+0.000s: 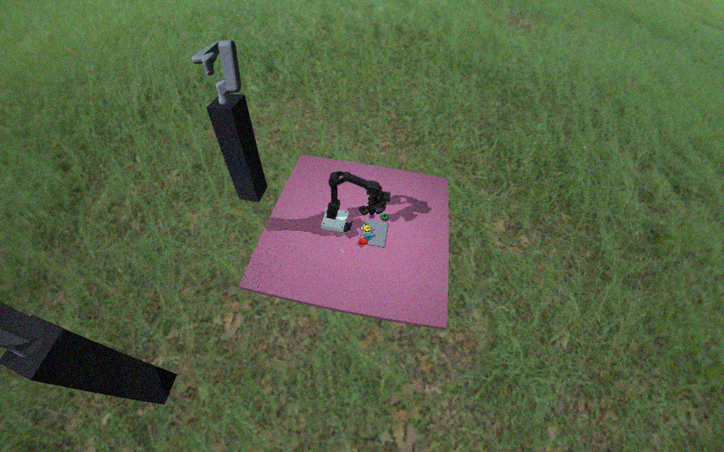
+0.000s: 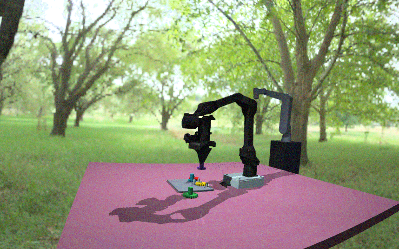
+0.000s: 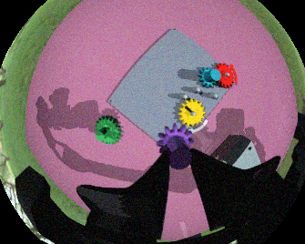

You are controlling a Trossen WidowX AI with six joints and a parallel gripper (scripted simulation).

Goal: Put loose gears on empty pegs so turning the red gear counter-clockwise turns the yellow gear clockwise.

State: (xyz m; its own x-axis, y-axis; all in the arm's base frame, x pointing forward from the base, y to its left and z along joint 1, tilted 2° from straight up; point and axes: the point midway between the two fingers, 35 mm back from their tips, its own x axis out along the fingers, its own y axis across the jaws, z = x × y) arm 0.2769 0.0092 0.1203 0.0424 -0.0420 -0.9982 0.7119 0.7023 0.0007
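Now: gripper tip 12 cm to the left of the teal gear and 10 cm above it. Round my gripper tip: yellow gear (11 cm below, 4 cm to the right, 2 cm behind); green gear (11 cm below, 10 cm to the left, 9 cm ahead); purple gear (1 cm below).
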